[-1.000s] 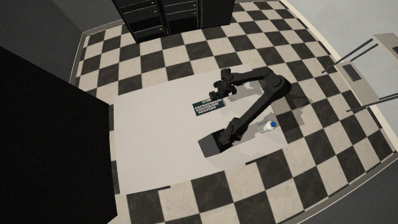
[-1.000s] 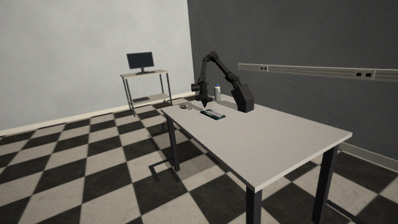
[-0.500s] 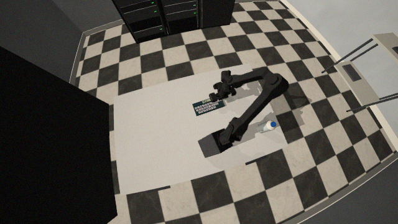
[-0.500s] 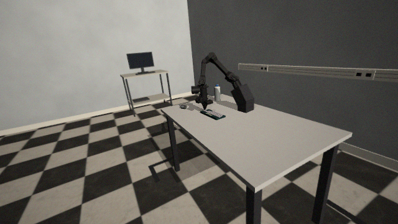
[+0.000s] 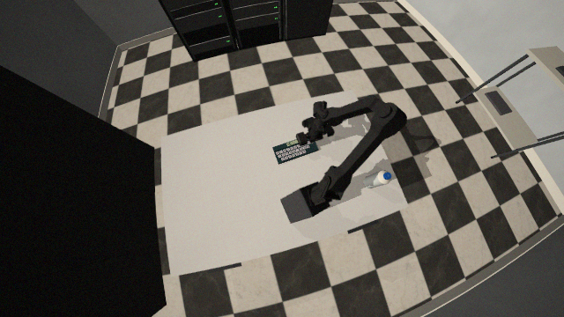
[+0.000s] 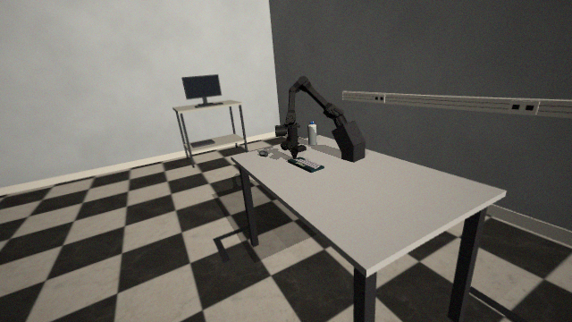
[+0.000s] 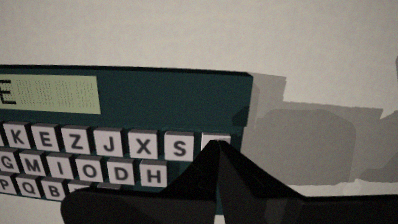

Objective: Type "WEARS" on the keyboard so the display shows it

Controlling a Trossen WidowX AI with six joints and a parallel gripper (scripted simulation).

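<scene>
Right now my hand is 40 mm above the left-arrow key. Round my hand: dark object (220 mm to the right, 140 mm ahead, 30 mm below).
</scene>
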